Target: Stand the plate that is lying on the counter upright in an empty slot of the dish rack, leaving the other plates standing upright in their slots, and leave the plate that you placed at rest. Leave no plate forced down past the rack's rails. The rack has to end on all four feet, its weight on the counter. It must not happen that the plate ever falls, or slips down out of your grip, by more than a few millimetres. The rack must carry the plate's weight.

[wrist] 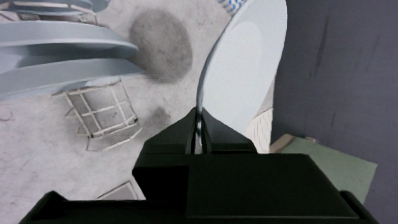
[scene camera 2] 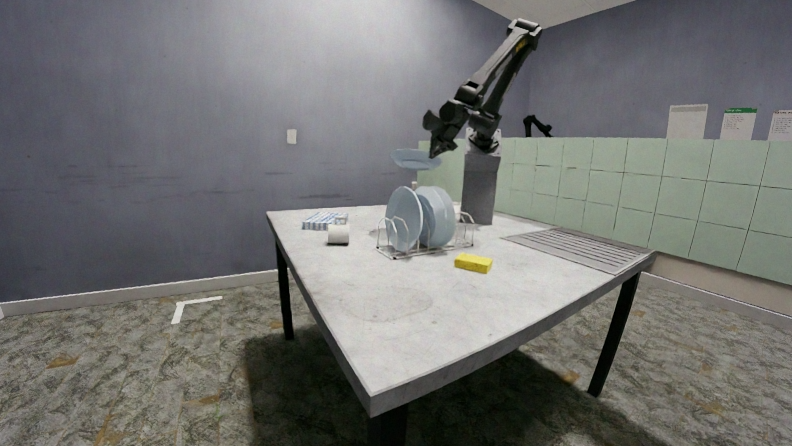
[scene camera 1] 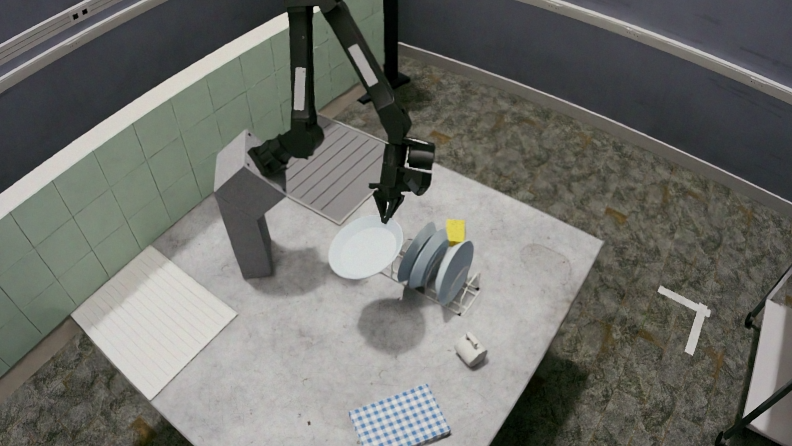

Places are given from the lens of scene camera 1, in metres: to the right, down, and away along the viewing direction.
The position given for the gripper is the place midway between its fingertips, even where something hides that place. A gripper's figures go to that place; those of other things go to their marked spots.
gripper (scene camera 1: 384, 223): -0.03, 0.00, 1.37
pale blue plate (scene camera 1: 366, 246): -0.07, 0.06, 1.34
white mug (scene camera 1: 473, 354): 0.21, 0.35, 1.36
